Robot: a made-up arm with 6 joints. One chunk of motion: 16 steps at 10 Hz.
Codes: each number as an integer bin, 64 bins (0 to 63) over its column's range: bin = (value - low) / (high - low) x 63, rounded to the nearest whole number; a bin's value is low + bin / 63 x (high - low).
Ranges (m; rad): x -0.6..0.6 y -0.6..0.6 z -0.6..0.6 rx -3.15..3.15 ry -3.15..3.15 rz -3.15..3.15
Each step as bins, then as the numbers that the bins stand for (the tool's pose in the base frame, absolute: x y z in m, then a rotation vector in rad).
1 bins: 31 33 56 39 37 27
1 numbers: -0.0095 0.0286 0.4667 0.7500 0.5500 -0.4500
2 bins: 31 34 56 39 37 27
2 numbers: -0.0095 0.0476 0.4667 0.7500 0.5500 -0.4500
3 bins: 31 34 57 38 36 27
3 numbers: -0.0095 0.0476 0.4857 0.6500 0.4500 -0.4500
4 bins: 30 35 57 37 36 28
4 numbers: -0.0286 0.0667 0.4857 0.5500 0.4500 -0.3500
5 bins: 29 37 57 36 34 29
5 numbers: -0.0476 0.1048 0.4857 0.4500 0.2500 -0.2500
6 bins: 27 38 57 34 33 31
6 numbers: -0.0857 0.1238 0.4857 0.2500 0.1500 -0.0500
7 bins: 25 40 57 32 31 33
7 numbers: -0.1238 0.1619 0.4857 0.0500 -0.0500 0.1500
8 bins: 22 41 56 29 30 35
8 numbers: -0.1810 0.1810 0.4667 -0.2500 -0.1500 0.3500
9 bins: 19 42 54 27 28 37
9 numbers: -0.2381 0.2000 0.4286 -0.4500 -0.3500 0.5500
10 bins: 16 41 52 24 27 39
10 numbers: -0.2952 0.1810 0.3905 -0.7500 -0.4500 0.7500
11 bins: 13 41 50 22 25 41
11 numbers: -0.3524 0.1810 0.3524 -0.9500 -0.6500 0.9500
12 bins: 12 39 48 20 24 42
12 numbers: -0.3714 0.1429 0.3143 -1.1500 -0.7500 1.0500
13 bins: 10 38 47 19 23 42
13 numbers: -0.4095 0.1238 0.2952 -1.2500 -0.8500 1.0500
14 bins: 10 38 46 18 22 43
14 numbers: -0.4095 0.1238 0.2762 -1.3500 -0.9500 1.1500
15 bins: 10 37 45 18 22 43
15 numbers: -0.4095 0.1048 0.2571 -1.3500 -0.9500 1.1500
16 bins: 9 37 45 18 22 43
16 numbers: -0.4286 0.1048 0.2571 -1.3500 -0.9500 1.1500
